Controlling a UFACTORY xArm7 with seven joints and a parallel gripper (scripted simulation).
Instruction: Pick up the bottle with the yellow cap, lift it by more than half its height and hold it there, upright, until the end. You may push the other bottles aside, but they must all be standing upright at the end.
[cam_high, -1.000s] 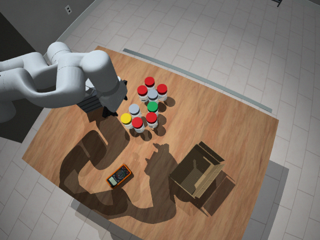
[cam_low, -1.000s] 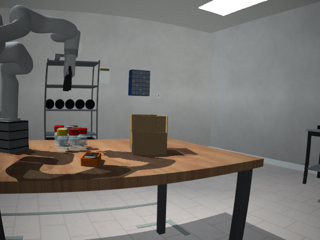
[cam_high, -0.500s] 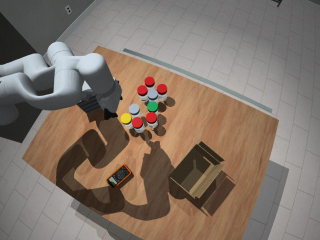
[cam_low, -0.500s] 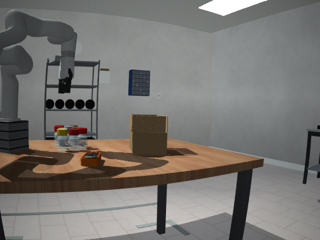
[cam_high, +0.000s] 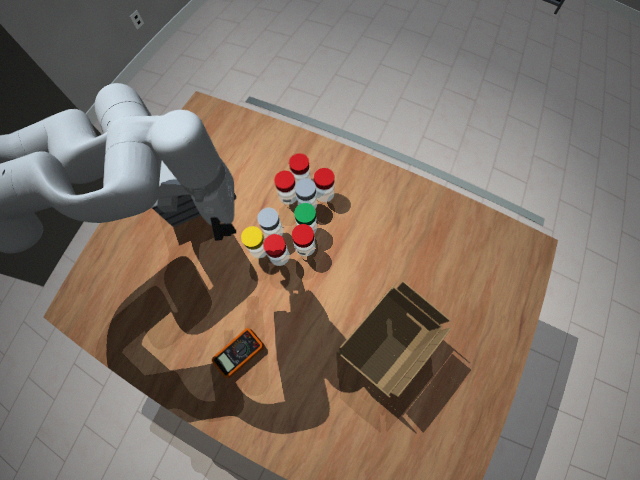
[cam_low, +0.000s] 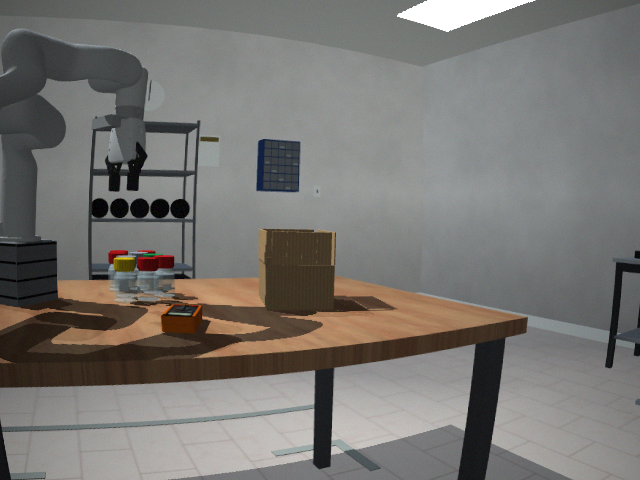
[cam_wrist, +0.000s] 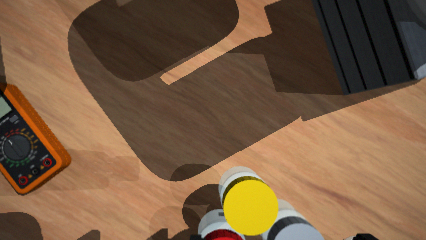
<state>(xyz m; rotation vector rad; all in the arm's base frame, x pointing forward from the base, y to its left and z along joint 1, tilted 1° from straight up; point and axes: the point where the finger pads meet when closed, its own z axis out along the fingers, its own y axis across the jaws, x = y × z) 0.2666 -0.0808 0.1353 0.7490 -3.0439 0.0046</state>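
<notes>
Now: the yellow-capped bottle 1 cm ahead of my hand, 2 cm to the left of it and 23 cm below it. From my hand the other things lie so: green-capped bottle: 11 cm ahead, 12 cm to the left, 23 cm below; then orange multimeter: 8 cm ahead, 26 cm to the right, 26 cm below.
</notes>
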